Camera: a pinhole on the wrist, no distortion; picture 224 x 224 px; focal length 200.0 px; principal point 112.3 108.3 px. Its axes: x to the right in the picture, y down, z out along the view. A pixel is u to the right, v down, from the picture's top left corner.
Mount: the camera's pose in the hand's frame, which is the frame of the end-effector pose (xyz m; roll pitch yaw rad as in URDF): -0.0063 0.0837 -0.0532 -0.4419 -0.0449 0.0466
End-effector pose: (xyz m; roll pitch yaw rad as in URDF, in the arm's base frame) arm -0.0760 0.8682 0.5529 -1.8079 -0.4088 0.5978
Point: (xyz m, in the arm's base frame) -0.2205 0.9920 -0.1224
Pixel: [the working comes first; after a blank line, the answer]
In the camera's frame: -0.2692 0.2602 0.5491

14.3 203.1
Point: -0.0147 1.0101 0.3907
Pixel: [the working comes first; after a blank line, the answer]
In the camera's frame: 0.0739 0.0045 0.1987

186.7 112.8
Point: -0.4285 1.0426 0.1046
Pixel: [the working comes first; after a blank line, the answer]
In the camera's frame: -0.3201 -0.0450 0.5093

outside the picture
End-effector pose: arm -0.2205 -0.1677 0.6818 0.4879 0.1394 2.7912
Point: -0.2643 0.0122 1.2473
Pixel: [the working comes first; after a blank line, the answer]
In the camera's frame: 0.0603 -0.2262 0.5906

132.7 31.7
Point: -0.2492 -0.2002 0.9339
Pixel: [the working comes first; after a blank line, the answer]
In the camera's frame: 0.0017 -0.0461 0.2624

113.6 73.2
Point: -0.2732 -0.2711 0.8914
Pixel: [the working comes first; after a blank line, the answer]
In the camera's frame: 0.0047 0.0266 0.2164

116.7 132.9
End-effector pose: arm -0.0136 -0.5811 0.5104 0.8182 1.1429 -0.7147
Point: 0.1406 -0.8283 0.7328
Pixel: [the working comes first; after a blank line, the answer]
In the camera's frame: -0.0594 -0.0491 0.3695

80.1 81.8
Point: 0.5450 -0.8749 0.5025
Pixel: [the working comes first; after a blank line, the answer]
In the camera's frame: 0.3022 0.2339 0.4587

outside the picture
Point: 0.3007 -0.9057 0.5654
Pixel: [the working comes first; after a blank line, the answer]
In the camera's frame: 0.1692 0.0209 0.4193

193.0 118.3
